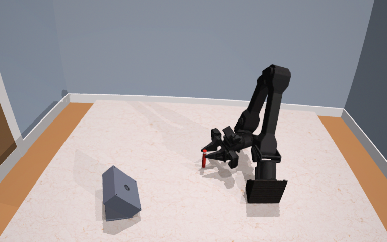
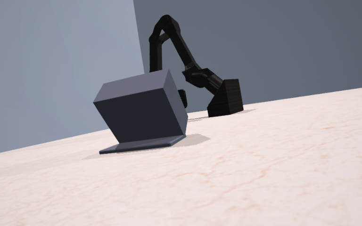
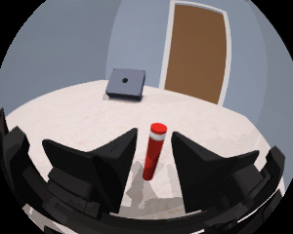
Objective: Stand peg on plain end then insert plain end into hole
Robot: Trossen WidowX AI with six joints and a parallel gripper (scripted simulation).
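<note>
Right now my gripper tip is 1 cm above the red peg. From my gripper tip the other things lie so: grey sloped panel: 25 cm to the left, 22 cm ahead, 1 cm below; then grey foot plate: 26 cm to the left, 24 cm ahead, 7 cm below.
</note>
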